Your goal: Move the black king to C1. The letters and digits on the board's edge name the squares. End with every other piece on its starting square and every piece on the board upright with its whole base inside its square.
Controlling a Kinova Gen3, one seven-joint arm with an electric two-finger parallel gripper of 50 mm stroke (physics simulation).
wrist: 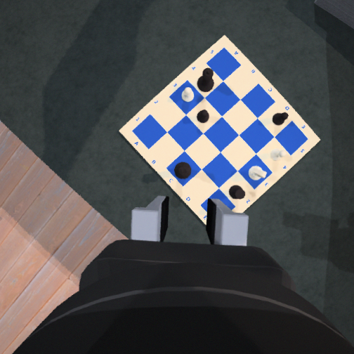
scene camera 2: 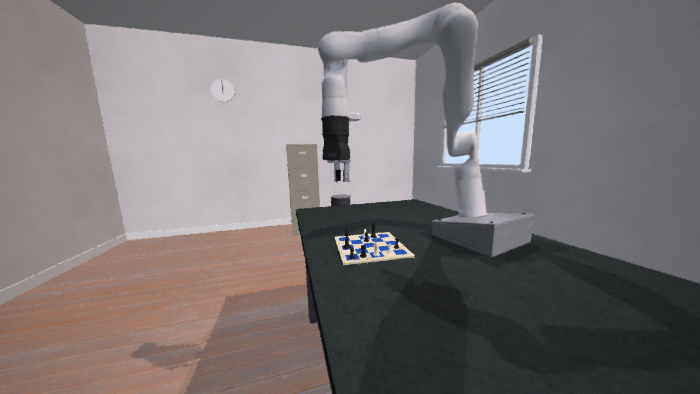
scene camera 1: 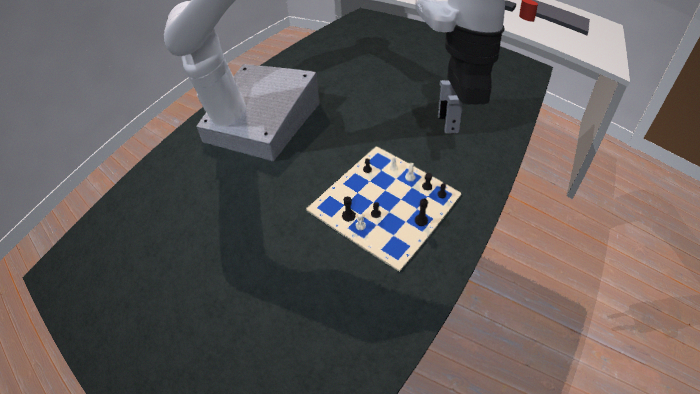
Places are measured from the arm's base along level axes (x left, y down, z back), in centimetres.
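Pixels of known places: gripper, fingertip midpoint: (scene camera 2: 342, 181) (scene camera 1: 448, 124); arm's base, link origin: (scene camera 2: 472, 215) (scene camera 1: 228, 112).
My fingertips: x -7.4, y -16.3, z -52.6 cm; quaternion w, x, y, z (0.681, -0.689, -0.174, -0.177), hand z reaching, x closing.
Note:
Ahead of a thing's pixels: the offset from my fingertips to its middle.
The black king @[dx -1.8, dy +19.2, dz +2.0 cm] (scene camera 1: 422, 213) (scene camera 2: 346, 239) (wrist: 182, 170), the taller of the two big black pieces, stands upright on the blue C1 square of the chessboard (scene camera 1: 399, 268) (scene camera 2: 414, 257) (wrist: 125, 131). Its base looks inside the square. The other tall black piece @[dx -5.8, dy +19.8, dz +14.9 cm] (scene camera 1: 348, 210) (scene camera 2: 373, 231) (wrist: 205, 82), with a flared top, stands on A4. My gripper (scene camera 1: 447, 123) (scene camera 2: 342, 180) (wrist: 187, 213) is partly open and empty. It hangs well above the table, off the E edge of the board. In the wrist view its right finger hides part of E1.
White pieces stand on A3 @[dx -7.1, dy +20.8, dz +11.9 cm] (scene camera 1: 361, 222) (wrist: 187, 94), E3 @[dx +7.6, dy +20.4, dz +7.4 cm] (scene camera 1: 410, 172) (wrist: 257, 173) and E4 @[dx +8.9, dy +20.8, dz +11.5 cm] (scene camera 1: 394, 164) (wrist: 277, 154). Smaller black pieces stand on B3 @[dx -3.5, dy +20.8, dz +10.4 cm] (scene camera 1: 376, 210) (wrist: 202, 116), D5 @[dx +6.4, dy +20.8, dz +16.2 cm] (scene camera 1: 367, 166) (wrist: 280, 118), E2 @[dx +6.7, dy +20.8, dz +3.4 cm] (scene camera 1: 427, 182) (wrist: 237, 191) and E1 @[dx +5.8, dy +20.8, dz -0.1 cm] (scene camera 1: 442, 191). All look upright.

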